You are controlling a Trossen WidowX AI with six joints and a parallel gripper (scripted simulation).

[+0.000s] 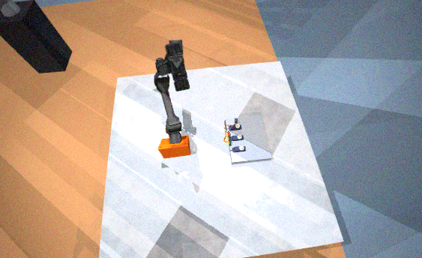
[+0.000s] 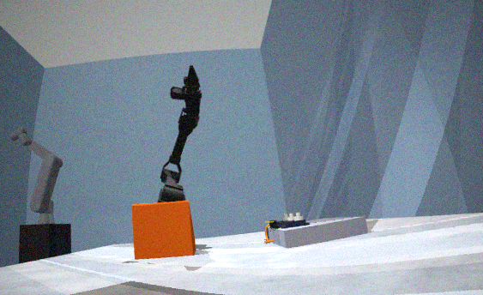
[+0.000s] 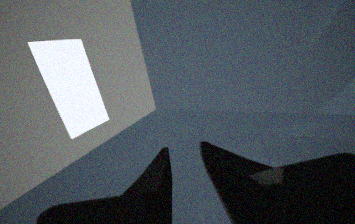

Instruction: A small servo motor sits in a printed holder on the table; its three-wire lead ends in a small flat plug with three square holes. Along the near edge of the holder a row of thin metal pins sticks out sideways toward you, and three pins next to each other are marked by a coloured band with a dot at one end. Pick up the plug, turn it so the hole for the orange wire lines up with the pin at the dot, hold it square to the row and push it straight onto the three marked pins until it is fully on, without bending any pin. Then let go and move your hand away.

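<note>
Now: gripper tip 220 mm short of the red band, 20 mm to the right of it and 590 mm above it. Round my gripper tip: grey printed holder 380 mm ahead, 640 mm below.
</note>
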